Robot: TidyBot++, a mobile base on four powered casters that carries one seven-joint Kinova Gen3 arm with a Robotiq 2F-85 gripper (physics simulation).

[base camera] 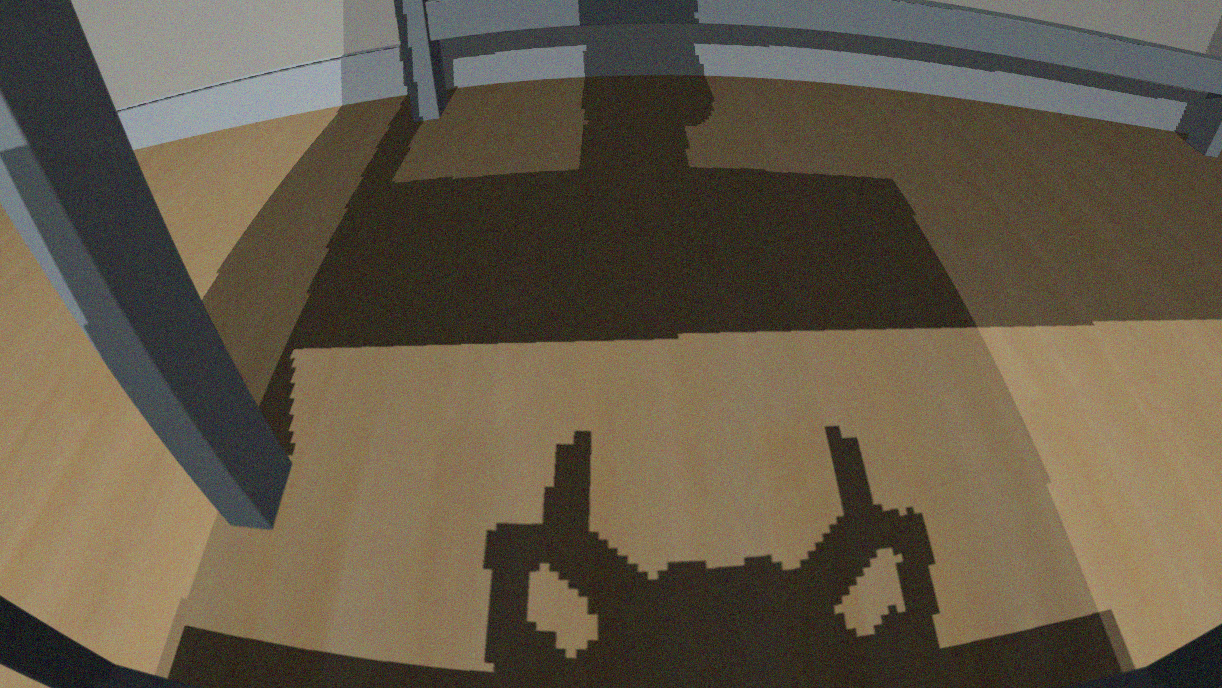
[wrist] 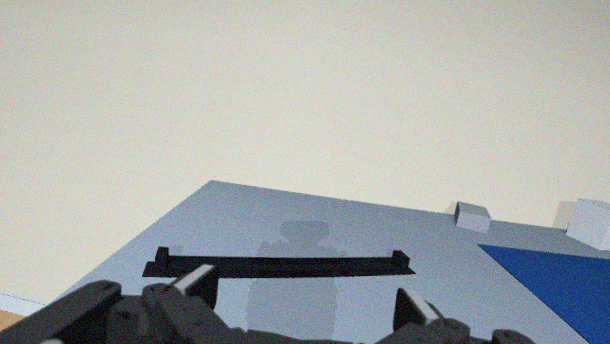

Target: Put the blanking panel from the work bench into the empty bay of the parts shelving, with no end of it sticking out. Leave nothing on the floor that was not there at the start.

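Places are measured from the arm's base along level axes (x ahead, y left, z up), in centimetres.
Pixels of known places: gripper, between the fingertips: [wrist: 305, 297].
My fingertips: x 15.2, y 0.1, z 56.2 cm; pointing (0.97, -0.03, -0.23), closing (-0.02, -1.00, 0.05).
Observation:
Ahead of a thing's pixels: the offset from my fingertips to its middle. "pt": to the spot under its first point. Level surfaces: height alone.
The blanking panel @[pt dx +37.6, dy +2.3, dz -19.4 cm] [wrist: 287, 267], a long black strip with a small upright block near each end, lies on the grey top of the work bench @[dz -19.6 cm] [wrist: 225, 205] in the wrist view. My gripper [wrist: 305, 297] is open and empty, its two fingertips wide apart at the lower part of the wrist view. The panel shows beyond the fingertips, lying crosswise to them; the left fingertip overlaps its near edge in the picture. The parts shelving and its empty bay do not show in either view.
A blue mat @[dz -19.4 cm] [wrist: 560, 285] lies on the bench at the right. A small grey block @[dx +81.0, dy -51.1, dz -17.1 cm] [wrist: 472, 217] and a larger white box @[dx +79.3, dy -95.1, dz -13.1 cm] [wrist: 590, 222] stand near its back edge. In the base view a bench leg @[pt dx +17.5, dy +24.2, dz -79.9 cm] [base camera: 183, 324] is close at the left, with a back leg @[pt dx +78.1, dy +27.7, dz -87.4 cm] [base camera: 420, 68] and a rail [base camera: 812, 29] beyond.

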